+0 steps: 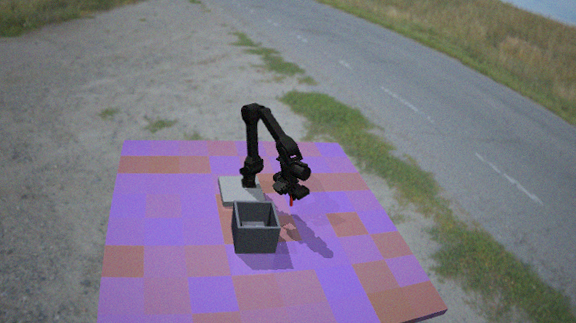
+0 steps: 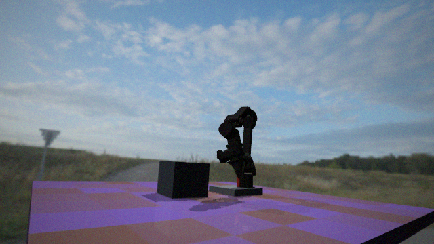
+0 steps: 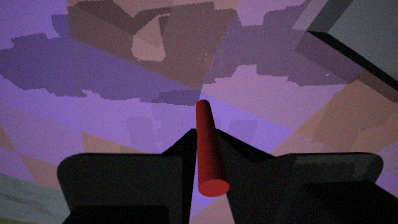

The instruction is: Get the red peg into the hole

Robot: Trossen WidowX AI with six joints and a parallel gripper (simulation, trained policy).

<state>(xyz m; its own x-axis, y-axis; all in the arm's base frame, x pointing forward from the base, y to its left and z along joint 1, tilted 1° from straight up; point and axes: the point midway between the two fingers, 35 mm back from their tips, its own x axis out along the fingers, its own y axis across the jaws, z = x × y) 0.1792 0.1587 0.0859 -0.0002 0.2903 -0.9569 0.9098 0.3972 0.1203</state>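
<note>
The grey plate lies 160 mm ahead of my gripper tip, 190 mm to the right of it and 40 mm below it. Also, from my gripper tip: red peg: 10 mm to the right, 10 mm above.
</note>
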